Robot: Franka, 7 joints.
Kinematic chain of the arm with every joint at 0, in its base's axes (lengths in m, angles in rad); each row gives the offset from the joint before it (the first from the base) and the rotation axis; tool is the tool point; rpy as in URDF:
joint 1: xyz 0 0 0.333 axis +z
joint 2: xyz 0 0 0 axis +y
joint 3: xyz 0 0 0.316 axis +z
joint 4: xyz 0.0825 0 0 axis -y
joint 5: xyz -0.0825 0 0.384 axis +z
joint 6: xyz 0 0 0 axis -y
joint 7: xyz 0.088 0 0 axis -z
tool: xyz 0 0 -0.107 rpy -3.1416 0 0
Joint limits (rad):
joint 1: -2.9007..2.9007
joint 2: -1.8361..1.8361
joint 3: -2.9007..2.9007
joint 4: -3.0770..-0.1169
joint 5: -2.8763..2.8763
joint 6: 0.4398..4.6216
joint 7: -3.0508..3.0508
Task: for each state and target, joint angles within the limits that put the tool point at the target. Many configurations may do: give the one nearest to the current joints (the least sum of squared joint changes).
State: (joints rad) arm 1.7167 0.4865 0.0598 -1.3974 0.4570 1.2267 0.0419
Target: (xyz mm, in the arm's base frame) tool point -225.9 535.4 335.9
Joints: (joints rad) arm 1.7767 0.5166 0.1089 -1.5556 0.4431 1.1499 0.0419
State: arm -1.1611 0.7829 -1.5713 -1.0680 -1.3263 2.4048 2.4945
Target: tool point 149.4 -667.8 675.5
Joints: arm -0.3616 0.8224 -1.5170 -1.3388 -1.2910 2.2573 2.4945
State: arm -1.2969 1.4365 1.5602 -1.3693 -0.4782 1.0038 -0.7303
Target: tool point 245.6 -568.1 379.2
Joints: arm -1.9587 1.3222 1.5790 -1.1564 -0.4926 0.8184 -0.7303
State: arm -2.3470 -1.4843 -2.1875 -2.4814 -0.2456 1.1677 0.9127
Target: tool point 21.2 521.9 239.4
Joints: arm -2.7227 -1.1629 -1.8796 -1.8000 -0.2144 1.2873 0.9127
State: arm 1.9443 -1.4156 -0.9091 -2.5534 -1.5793 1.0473 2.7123
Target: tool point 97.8 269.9 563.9
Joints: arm 2.3552 -1.2230 -0.4235 -2.6905 -1.5565 1.2220 2.7123
